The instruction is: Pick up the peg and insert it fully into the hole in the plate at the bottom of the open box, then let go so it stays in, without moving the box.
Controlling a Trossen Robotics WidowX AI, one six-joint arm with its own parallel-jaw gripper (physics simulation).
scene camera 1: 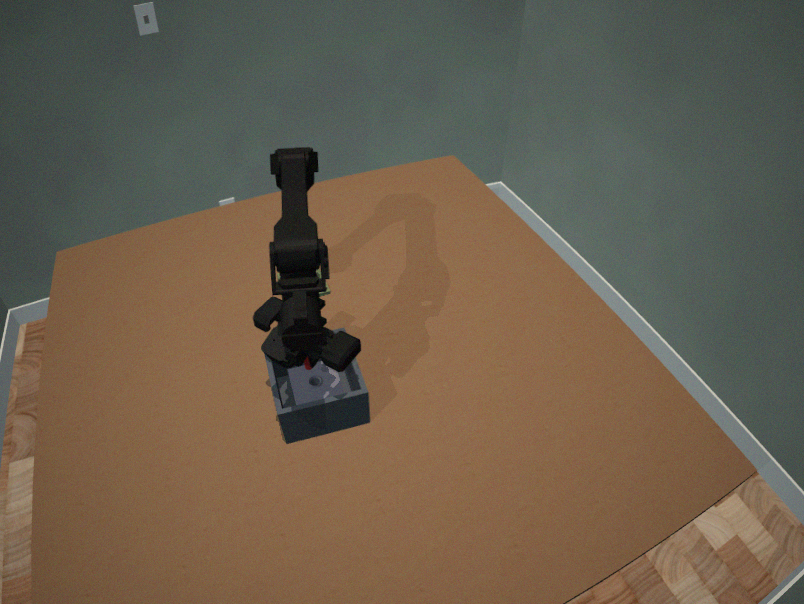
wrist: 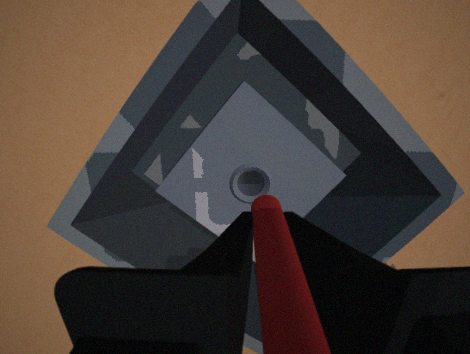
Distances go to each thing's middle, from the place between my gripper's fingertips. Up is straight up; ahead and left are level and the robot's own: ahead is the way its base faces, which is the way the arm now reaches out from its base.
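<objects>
The dark grey box (wrist: 395,186) sits 6 cm below my hand, and the light grey plate (scene camera 1: 320,382) is 8 cm below my hand.
</objects>
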